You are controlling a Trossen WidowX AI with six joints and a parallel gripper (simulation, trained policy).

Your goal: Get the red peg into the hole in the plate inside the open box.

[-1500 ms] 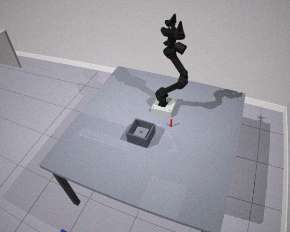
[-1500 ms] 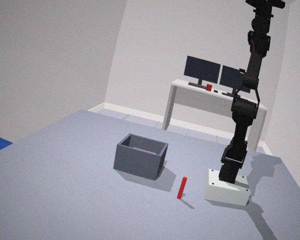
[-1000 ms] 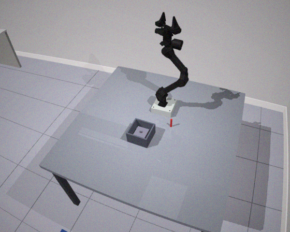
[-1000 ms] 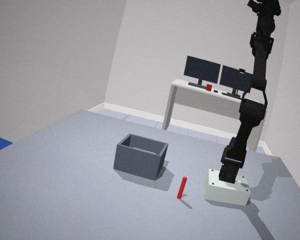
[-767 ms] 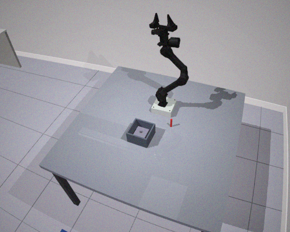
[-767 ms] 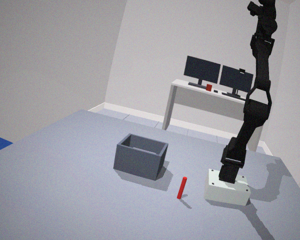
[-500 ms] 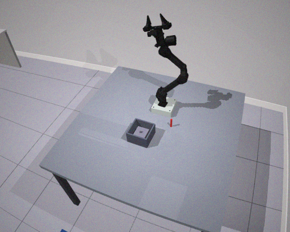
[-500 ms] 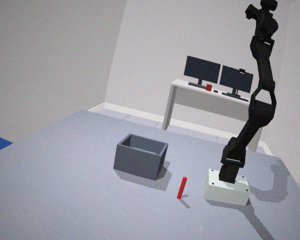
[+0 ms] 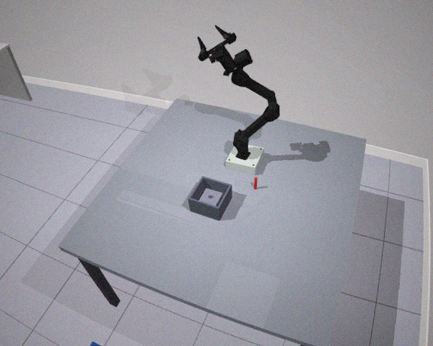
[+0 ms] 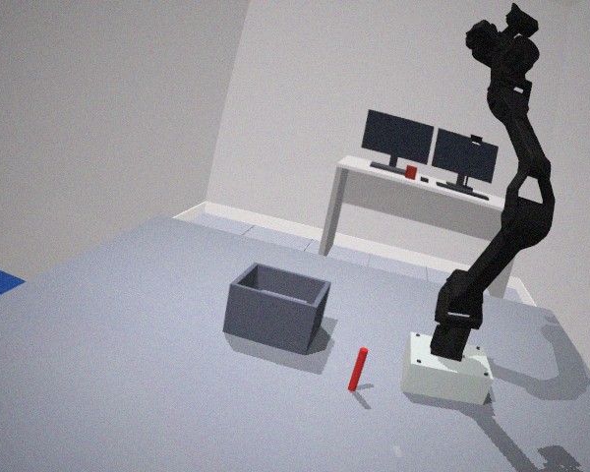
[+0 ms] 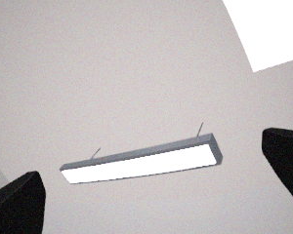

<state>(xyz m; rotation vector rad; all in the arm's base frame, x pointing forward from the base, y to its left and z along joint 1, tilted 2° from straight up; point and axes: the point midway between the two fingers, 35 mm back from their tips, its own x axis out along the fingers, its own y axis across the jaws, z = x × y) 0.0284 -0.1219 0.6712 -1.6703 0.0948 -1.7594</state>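
The red peg lies 12 cm ahead of my gripper tip, 31 cm to the left of it and 71 cm below it. Also, from my gripper tip: dark grey box 32 cm ahead, 16 cm to the left, 72 cm below; grey plate 32 cm ahead, 16 cm to the left, 70 cm below.
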